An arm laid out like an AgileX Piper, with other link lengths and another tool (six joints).
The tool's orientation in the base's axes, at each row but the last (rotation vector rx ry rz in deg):
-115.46, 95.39, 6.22
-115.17, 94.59, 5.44
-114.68, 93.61, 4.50
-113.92, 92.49, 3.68
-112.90, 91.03, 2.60
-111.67, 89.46, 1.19
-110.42, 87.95, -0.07
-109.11, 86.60, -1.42
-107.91, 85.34, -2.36
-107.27, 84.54, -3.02
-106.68, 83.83, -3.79
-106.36, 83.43, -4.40
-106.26, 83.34, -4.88
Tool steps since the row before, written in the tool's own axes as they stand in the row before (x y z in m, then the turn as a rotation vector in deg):
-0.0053, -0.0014, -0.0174, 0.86, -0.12, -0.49
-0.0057, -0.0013, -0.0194, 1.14, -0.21, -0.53
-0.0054, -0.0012, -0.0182, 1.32, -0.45, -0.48
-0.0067, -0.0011, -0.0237, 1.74, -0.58, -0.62
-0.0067, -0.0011, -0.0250, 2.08, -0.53, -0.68
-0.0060, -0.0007, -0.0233, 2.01, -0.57, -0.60
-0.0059, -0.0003, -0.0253, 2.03, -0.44, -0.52
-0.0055, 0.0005, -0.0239, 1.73, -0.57, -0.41
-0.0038, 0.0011, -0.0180, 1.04, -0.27, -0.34
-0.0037, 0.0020, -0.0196, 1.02, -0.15, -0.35
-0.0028, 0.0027, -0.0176, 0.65, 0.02, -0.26
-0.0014, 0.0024, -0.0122, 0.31, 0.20, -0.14
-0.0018, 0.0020, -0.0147, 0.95, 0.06, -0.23
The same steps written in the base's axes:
-0.0045, -0.0027, 0.0175, 0.19, -0.97, 0.14
-0.0055, -0.0033, 0.0192, 0.34, -1.23, 0.10
-0.0056, -0.0032, 0.0179, 0.62, -1.34, 0.08
-0.0081, -0.0047, 0.0228, 0.81, -1.76, 0.08
-0.0093, -0.0057, 0.0235, 0.84, -2.09, -0.02
-0.0096, -0.0058, 0.0213, 0.88, -1.99, -0.04
-0.0115, -0.0073, 0.0222, 0.81, -1.98, -0.17
-0.0122, -0.0072, 0.0200, 0.87, -1.65, -0.07
-0.0101, -0.0060, 0.0142, 0.42, -1.05, -0.01
-0.0118, -0.0071, 0.0146, 0.31, -1.04, -0.06
-0.0114, -0.0069, 0.0121, 0.09, -0.69, -0.08
-0.0083, -0.0053, 0.0078, -0.12, -0.35, -0.14
-0.0093, -0.0062, 0.0099, 0.17, -0.93, -0.24

